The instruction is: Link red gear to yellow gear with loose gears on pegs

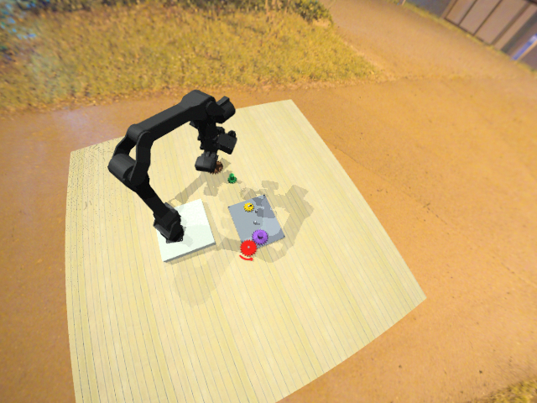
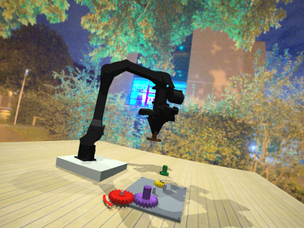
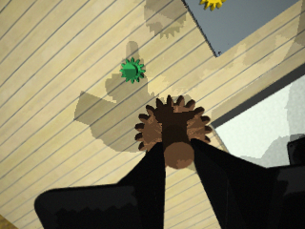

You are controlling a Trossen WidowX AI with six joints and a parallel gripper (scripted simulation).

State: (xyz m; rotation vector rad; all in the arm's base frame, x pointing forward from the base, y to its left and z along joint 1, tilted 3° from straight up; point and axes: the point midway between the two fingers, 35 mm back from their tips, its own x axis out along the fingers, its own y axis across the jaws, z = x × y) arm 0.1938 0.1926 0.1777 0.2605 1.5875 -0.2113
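My gripper tip is 15 cm above the green gear, 6 cm short of it and 3 cm to the right of it. The rest, counted from my gripper tip: yellow gear (15 cm below, 13 cm to the right, 11 cm ahead); then purple gear (26 cm to the right, 15 cm below, 13 cm ahead); then brown gear (1 cm below).
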